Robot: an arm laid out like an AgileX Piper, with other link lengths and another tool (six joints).
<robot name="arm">
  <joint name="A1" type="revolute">
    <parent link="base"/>
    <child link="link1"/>
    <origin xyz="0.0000 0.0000 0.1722"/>
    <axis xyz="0 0 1"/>
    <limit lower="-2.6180" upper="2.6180"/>
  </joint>
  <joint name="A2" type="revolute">
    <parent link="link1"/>
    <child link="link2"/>
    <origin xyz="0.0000 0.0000 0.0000" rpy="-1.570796 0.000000 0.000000"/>
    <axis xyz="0 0 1"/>
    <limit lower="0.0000" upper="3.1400"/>
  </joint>
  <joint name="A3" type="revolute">
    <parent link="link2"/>
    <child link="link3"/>
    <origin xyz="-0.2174 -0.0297 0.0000"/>
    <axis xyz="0 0 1"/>
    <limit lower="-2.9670" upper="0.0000"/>
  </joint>
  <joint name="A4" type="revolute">
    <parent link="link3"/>
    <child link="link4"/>
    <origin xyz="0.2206 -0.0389 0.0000" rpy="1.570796 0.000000 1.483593"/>
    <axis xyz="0 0 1"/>
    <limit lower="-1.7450" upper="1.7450"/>
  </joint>
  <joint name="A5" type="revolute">
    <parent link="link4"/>
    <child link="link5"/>
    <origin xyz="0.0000 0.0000 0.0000" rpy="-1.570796 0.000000 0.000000"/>
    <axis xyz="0 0 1"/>
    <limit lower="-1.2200" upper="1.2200"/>
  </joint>
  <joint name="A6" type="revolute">
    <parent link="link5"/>
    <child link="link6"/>
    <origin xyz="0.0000 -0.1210 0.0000" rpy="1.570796 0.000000 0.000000"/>
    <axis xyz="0 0 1"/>
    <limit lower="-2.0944" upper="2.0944"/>
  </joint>
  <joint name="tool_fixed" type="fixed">
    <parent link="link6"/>
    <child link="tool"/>
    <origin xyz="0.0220 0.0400 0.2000" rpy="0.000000 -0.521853 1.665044"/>
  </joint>
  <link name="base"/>
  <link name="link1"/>
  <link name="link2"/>
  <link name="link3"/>
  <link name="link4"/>
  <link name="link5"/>
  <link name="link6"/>
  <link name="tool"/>
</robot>
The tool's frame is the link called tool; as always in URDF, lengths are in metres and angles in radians.
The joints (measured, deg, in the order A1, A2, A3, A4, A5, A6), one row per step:
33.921, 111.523, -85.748, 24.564, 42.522, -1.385
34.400, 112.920, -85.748, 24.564, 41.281, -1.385
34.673, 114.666, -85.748, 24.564, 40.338, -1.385
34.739, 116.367, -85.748, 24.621, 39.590, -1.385
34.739, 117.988, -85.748, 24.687, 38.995, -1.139
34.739, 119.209, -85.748, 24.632, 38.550, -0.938
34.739, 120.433, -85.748, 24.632, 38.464, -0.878
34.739, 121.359, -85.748, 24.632, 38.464, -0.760
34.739, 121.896, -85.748, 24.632, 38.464, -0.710
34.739, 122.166, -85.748, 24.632, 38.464, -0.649
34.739, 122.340, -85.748, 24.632, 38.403, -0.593
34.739, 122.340, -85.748, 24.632, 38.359, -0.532
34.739, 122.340, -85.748, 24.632, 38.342, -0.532
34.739, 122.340, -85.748, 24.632, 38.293, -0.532
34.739, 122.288, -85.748, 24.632, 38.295, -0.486
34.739, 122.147, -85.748, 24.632, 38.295, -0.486
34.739, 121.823, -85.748, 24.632, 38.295, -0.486
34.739, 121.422, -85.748, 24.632, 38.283, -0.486
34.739, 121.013, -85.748, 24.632, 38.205, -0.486
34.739, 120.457, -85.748, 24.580, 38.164, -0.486
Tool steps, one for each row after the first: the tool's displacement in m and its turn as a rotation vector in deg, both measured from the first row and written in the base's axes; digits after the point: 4 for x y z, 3 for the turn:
0.0005, 0.0026, -0.0090, -0.307, 0.116, -0.001
-0.0001, 0.0029, -0.0214, -0.937, 0.761, -0.088
-0.0007, 0.0019, -0.0338, -1.582, 1.557, -0.326
-0.0015, 0.0004, -0.0457, -2.185, 2.535, -0.784
-0.0022, -0.0012, -0.0548, -2.719, 3.222, -1.096
-0.0051, -0.0034, -0.0644, -3.382, 4.176, -1.175
-0.0077, -0.0052, -0.0717, -3.894, 4.987, -1.274
-0.0093, -0.0063, -0.0760, -4.194, 5.448, -1.315
-0.0100, -0.0068, -0.0781, -4.339, 5.696, -1.368
-0.0102, -0.0070, -0.0793, -4.406, 5.812, -1.438
-0.0099, -0.0069, -0.0793, -4.378, 5.802, -1.507
-0.0099, -0.0069, -0.0792, -4.372, 5.788, -1.514
-0.0096, -0.0068, -0.0792, -4.354, 5.746, -1.532
-0.0094, -0.0067, -0.0788, -4.315, 5.726, -1.571
-0.0090, -0.0064, -0.0776, -4.233, 5.612, -1.571
-0.0080, -0.0057, -0.0751, -4.045, 5.348, -1.572
-0.0068, -0.0049, -0.0719, -3.807, 5.011, -1.577
-0.0052, -0.0040, -0.0686, -3.541, 4.612, -1.607
-0.0034, -0.0030, -0.0642, -3.240, 4.098, -1.600

